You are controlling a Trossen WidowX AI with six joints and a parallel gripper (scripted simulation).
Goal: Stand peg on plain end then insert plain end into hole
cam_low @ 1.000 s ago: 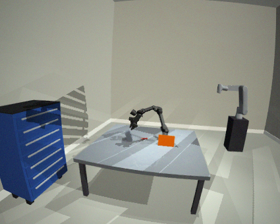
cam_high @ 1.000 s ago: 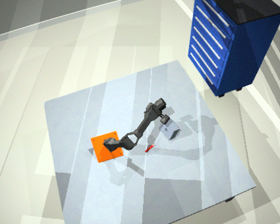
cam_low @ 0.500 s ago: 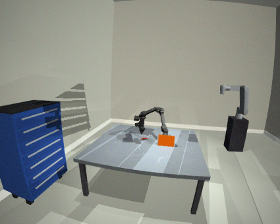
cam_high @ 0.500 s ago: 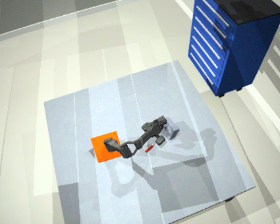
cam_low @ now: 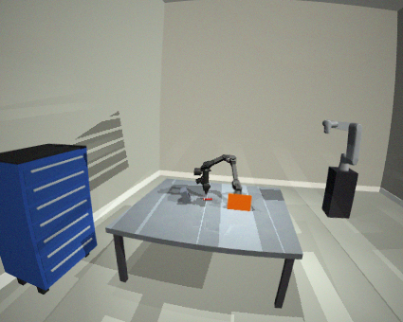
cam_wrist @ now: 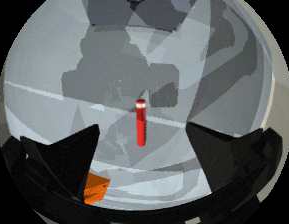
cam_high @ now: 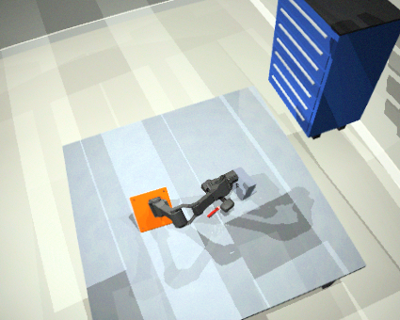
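My gripper tip is 70 mm above the peg and 10 mm past it. The rest, counted from my gripper tip: panel (160 mm ahead, 70 mm to the left, 20 mm below).
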